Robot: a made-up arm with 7 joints.
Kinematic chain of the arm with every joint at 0, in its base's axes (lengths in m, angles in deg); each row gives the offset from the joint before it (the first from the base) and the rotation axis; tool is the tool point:
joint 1: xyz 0 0 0 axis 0 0.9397 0.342
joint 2: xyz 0 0 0 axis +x
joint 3: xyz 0 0 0 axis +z
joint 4: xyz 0.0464 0 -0.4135 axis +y
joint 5: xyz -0.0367 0 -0.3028 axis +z
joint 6: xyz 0 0 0 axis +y
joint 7: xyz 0 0 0 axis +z
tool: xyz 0 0 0
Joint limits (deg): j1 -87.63..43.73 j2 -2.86..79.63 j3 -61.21..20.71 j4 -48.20..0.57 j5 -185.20..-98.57 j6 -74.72..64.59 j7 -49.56..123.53
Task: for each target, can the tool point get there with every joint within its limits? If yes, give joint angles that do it. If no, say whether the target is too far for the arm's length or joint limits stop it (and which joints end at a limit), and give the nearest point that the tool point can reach.
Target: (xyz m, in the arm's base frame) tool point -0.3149 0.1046 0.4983
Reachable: no: joint limits stop it (at a limit: joint 1, joint 2, joint 3, joint 4) | nearest point 0.2587 0.4870 0.4126 | short by 0.695 m
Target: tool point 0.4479 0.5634 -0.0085
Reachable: yes | joints -53.63 71.91 -26.86 -20.22 -117.59 -38.10 2.35
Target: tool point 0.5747 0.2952 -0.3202
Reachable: yes | joints -48.11 35.74 -17.85 -14.91 -156.93 -47.72 55.08
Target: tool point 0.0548 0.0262 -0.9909
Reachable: no: too far | nearest point 0.0398 0.0190 -0.7198 | short by 0.272 m
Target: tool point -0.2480 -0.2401 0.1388
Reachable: no: joint limits stop it (at a limit: joint 1, joint 2, joint 3, joint 4) | nearest point -0.2649 -0.2688 -0.5761 | short by 0.716 m
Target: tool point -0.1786 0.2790 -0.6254
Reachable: yes | joints 30.48 25.53 -5.16 -35.72 -172.16 -59.74 10.28
